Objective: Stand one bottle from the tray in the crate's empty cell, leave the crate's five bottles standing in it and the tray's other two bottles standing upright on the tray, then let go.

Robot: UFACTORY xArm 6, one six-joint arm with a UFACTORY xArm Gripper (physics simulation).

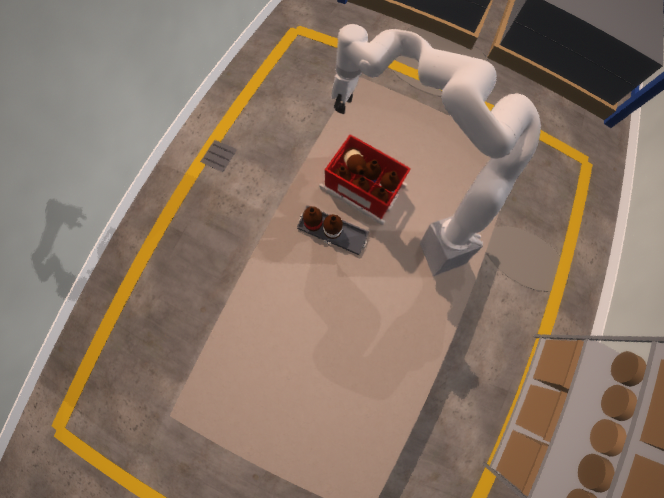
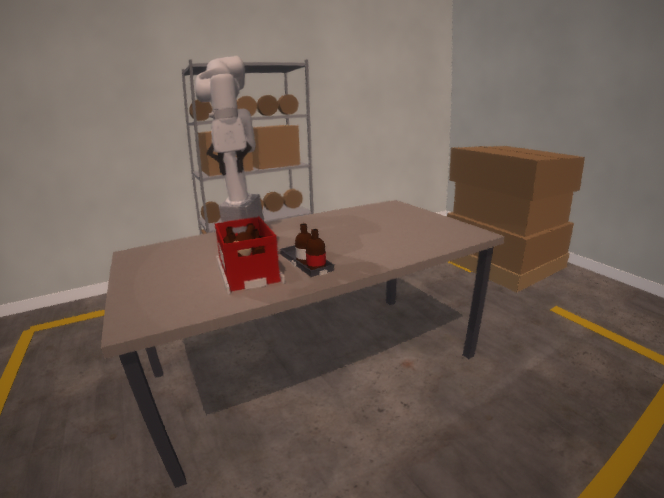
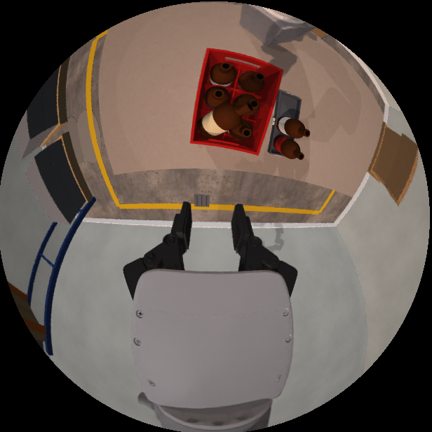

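Where they show: gripper, fingertip midpoint: point(image 1: 343, 106) point(image 2: 232, 173); arm's base at its link origin: point(image 1: 456, 234) point(image 2: 239, 200).
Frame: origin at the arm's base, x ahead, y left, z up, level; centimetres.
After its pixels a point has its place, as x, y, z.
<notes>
My gripper point(image 1: 344, 102) {53.7, -16.9, 21.2} point(image 2: 231, 171) {53.7, -16.9, 21.2} point(image 3: 211, 212) is partly open and empty, high above and away from the crate. The red crate point(image 1: 332, 184) {50.7, -3.3, -11.5} point(image 2: 234, 268) {52.1, -19.4, -11.2} point(image 3: 270, 95) stands on the table. A cream-labelled brown bottle point(image 1: 354, 161) {45.5, -11.6, -1.8} point(image 2: 245, 249) {49.7, -13.9, -6.2} point(image 3: 222, 120) is strongly tilted in the crate's corner cell, its neck leaning over the neighbouring bottles. The crate's other five bottles look upright; their lower parts are hidden. On the grey tray point(image 1: 351, 239) {35.0, 12.5, -19.1} point(image 2: 291, 254) {33.9, 10.4, -19.0} point(image 3: 287, 105), a red-labelled bottle point(image 1: 312, 216) {51.4, 13.9, -6.1} point(image 2: 316, 256) {55.3, 11.0, -12.8} point(image 3: 287, 148) and a white-labelled bottle point(image 1: 333, 224) {43.0, 13.6, -5.8} point(image 2: 301, 247) {46.2, 9.5, -11.8} point(image 3: 292, 127) stand upright.
The tray lies alongside the crate, a small gap apart, on the table point(image 1: 278, 348) {43.5, 64.1, -19.5} point(image 2: 386, 241) {43.6, 54.2, -19.5} point(image 3: 150, 100). My arm's base point(image 1: 450, 251) {0.4, 7.2, 0.9} stands at the table's far side. A shelf rack point(image 2: 308, 139) and stacked cartons point(image 2: 514, 214) are beyond the table.
</notes>
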